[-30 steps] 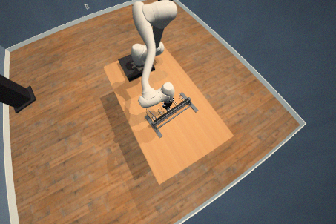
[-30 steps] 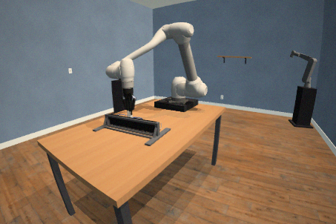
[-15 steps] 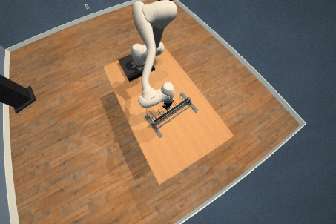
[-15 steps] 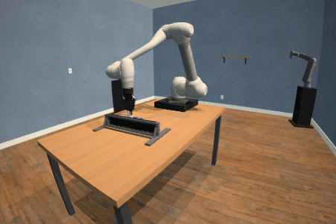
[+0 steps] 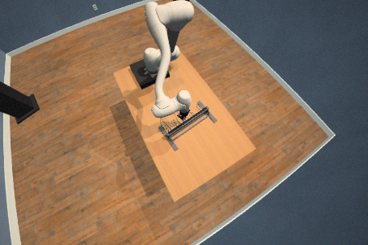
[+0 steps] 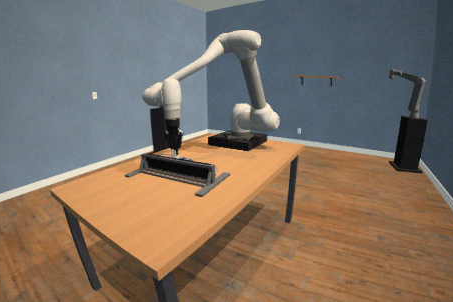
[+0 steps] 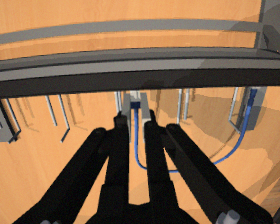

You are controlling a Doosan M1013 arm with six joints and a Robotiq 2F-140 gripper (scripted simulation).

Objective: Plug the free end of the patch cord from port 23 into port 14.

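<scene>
Now: hand 30 mm above the free end of patch cord and 10 mm short of it.
</scene>
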